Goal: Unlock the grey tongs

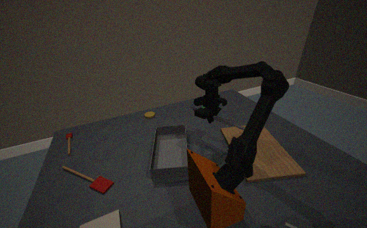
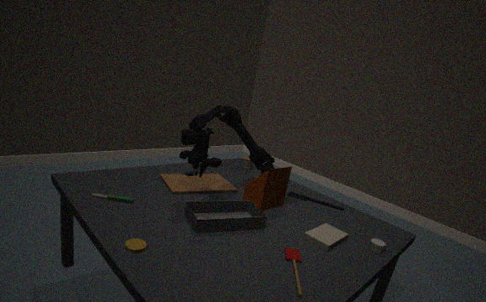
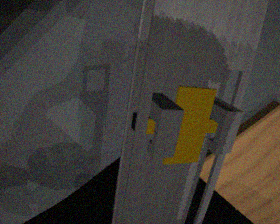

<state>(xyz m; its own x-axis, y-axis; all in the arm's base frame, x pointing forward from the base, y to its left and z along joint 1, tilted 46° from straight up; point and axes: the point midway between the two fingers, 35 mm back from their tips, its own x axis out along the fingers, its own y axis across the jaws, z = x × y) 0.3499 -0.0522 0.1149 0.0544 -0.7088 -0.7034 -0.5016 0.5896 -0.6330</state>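
My gripper tip is now 4 cm below the yellow lock piece, 3 cm short of it and 2 cm to the right of it. Also, from my gripper tip: red spatula (59 cm to the left, 11 cm below, 5 cm behind); grey roasting tin (22 cm to the left, 9 cm below, 1 cm behind); wooden board (18 cm to the right, 13 cm behind, 11 cm below).
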